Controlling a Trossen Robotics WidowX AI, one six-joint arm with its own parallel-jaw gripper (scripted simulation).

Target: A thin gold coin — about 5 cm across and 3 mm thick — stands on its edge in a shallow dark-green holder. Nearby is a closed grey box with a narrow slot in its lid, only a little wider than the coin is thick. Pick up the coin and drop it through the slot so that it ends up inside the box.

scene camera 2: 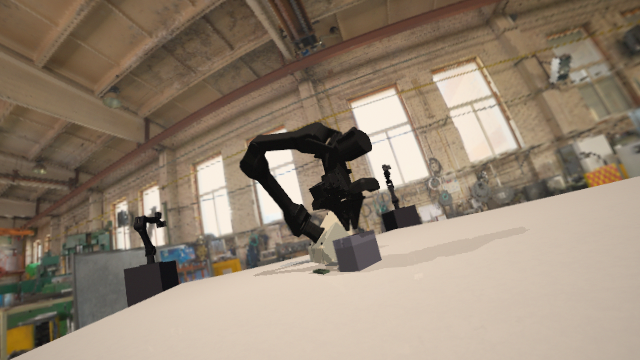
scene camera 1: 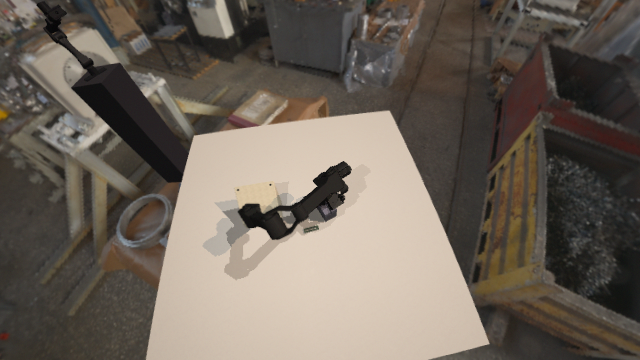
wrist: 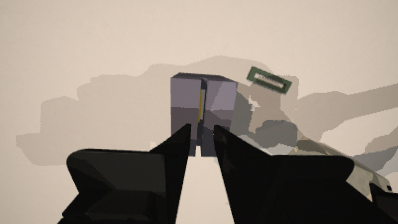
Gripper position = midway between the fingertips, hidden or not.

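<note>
There's my gripper point(scene camera 2: 351, 230), and I can see my gripper in the wrist view point(wrist: 202, 128) as well.
</note>
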